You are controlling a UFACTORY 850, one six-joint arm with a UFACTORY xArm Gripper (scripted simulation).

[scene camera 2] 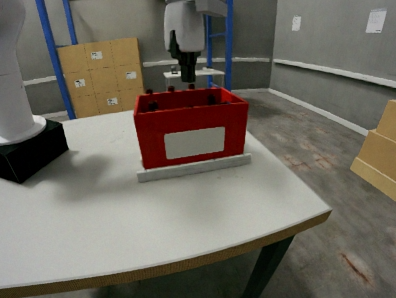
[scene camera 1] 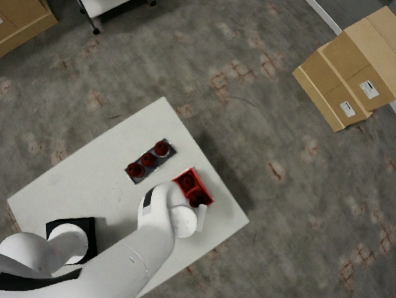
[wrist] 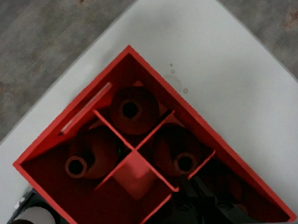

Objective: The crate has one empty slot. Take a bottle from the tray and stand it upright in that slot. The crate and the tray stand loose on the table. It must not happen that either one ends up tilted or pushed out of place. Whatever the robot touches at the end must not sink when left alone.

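My gripper is there in the pictures, and a pale base strip is there with it.
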